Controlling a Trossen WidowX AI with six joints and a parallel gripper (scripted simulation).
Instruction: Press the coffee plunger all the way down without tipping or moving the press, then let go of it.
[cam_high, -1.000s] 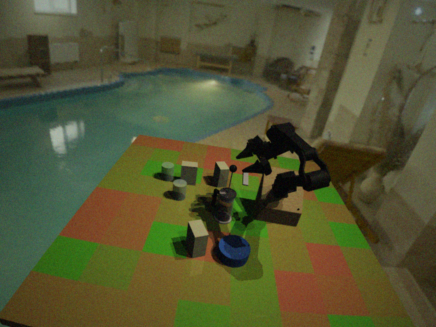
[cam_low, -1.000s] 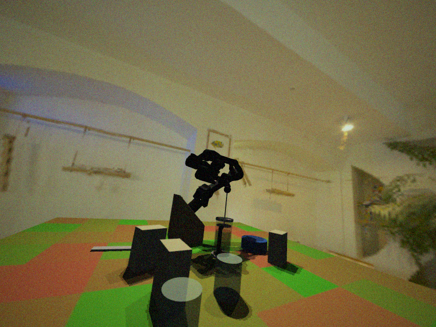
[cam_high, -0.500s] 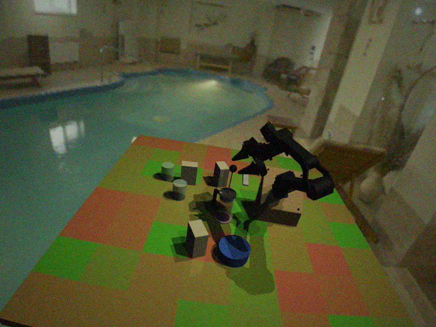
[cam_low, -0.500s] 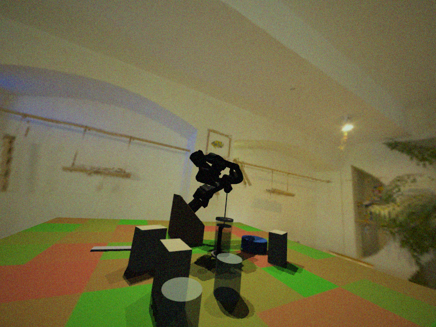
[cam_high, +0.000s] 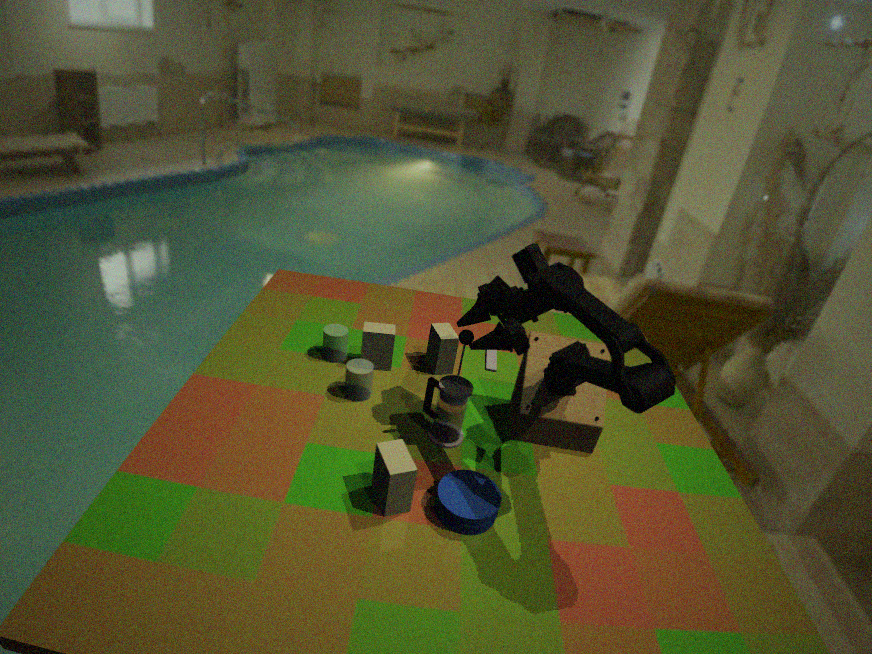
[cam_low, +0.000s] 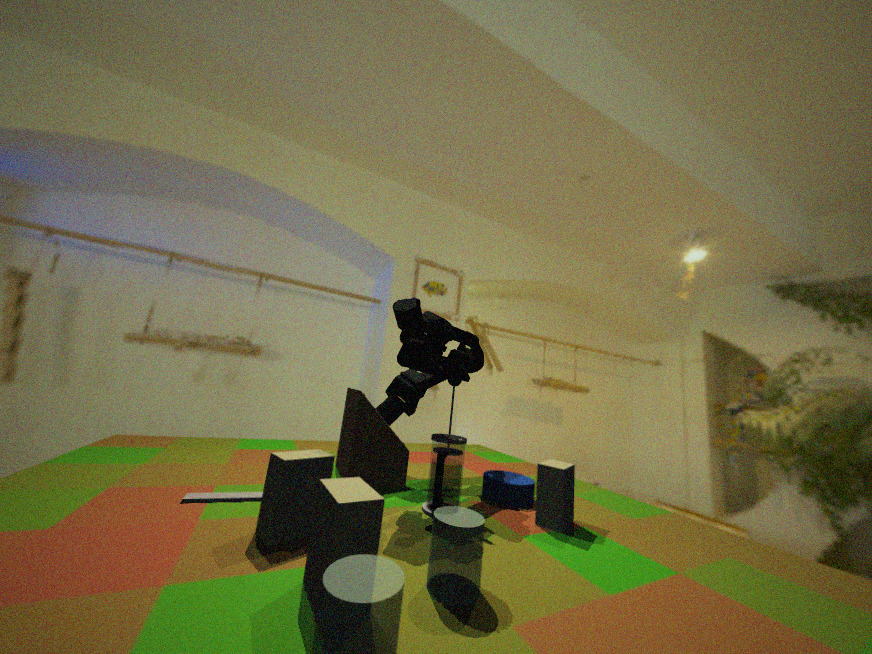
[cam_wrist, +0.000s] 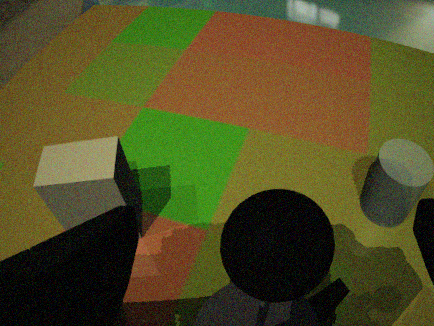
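My gripper tip is now 10 mm to the left of the glass coffee press and 130 mm above it.
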